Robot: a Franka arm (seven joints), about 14 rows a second.
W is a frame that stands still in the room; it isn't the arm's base.
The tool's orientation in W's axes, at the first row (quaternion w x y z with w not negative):
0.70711 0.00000 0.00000 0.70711
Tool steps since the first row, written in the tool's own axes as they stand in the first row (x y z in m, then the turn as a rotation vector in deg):
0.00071 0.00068 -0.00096 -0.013 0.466 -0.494
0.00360 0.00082 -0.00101 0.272 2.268 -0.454
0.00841 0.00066 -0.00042 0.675 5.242 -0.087
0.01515 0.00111 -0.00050 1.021 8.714 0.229
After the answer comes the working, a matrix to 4 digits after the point.
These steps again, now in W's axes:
-0.00068 0.00071 -0.00096 -0.466 -0.013 -0.494
-0.00082 0.00360 -0.00101 -2.268 0.272 -0.454
-0.00066 0.00841 -0.00042 -5.242 0.675 -0.087
-0.00111 0.01515 -0.00050 -8.714 1.021 0.229

The tool's axes in the first row as the columns of a matrix, in W's axes (rounded; the answer above uses it unrounded):
0.0000 -1.0000 0.0000
1.0000 0.0000 0.0000
0.0000 0.0000 1.0000

